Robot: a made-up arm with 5 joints. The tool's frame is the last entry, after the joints.
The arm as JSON. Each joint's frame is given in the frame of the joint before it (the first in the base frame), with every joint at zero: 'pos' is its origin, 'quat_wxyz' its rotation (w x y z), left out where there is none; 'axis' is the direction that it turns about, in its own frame. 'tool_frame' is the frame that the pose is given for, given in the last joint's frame.
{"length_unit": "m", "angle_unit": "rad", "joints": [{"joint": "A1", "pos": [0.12, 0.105, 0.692], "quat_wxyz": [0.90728, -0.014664, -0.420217, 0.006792], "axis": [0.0, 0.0, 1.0]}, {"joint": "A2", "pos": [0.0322, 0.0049, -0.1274], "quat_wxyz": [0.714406, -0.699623, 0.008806, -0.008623], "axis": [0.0, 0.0, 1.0]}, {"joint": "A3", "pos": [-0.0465, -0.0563, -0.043], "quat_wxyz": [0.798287, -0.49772, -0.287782, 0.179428], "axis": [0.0, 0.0, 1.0]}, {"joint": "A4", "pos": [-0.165, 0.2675, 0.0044], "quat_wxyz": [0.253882, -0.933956, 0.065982, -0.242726], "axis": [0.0, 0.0, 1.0]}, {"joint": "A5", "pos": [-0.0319, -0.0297, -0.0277], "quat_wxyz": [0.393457, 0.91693, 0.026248, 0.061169], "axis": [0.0, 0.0, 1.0]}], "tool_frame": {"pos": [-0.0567, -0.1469, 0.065], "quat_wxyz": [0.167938, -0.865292, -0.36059, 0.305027]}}
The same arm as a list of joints. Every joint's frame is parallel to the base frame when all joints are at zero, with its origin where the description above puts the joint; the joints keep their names.
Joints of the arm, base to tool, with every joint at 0 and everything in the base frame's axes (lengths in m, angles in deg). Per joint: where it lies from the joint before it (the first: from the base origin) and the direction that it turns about. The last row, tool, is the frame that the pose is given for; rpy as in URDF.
A1: axis -0.762707 0.0209 0.646406 xyz 0.12 0.105 0.692
A2: axis 0 1 0 xyz 0.118 0.003 -0.058
A3: axis 0.114404 0.338913 -0.933836 xyz -0.073 -0.043 0.001
A4: axis 0.517499 -0.515599 0.682899 xyz -0.064 -0.285 -0.116
A5: axis 0 0 -1 xyz -0.029 -0.023 -0.036
tool: xyz -0.135 0.0811 -0.065 rpy 33.98 -24 -14.77

